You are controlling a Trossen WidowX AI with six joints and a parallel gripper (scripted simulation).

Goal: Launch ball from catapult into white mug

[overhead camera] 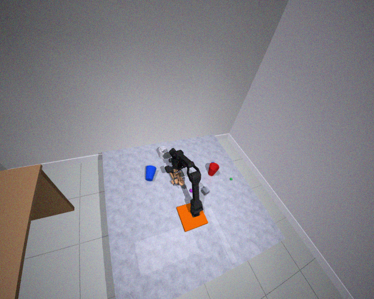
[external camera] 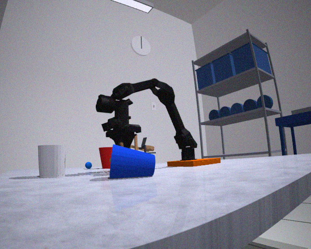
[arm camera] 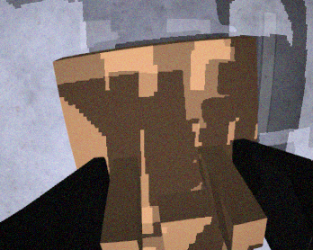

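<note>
The purple ball is 19 cm behind my gripper tip, 10 cm to the right of it and 6 cm below it. From my gripper tip the other things lie so: grey block 23 cm behind, 22 cm to the right, 5 cm below; then wooden catapult 7 cm behind, 2 cm above, 1 cm to the left; then white mug 27 cm ahead, 4 cm below, 3 cm to the left.
</note>
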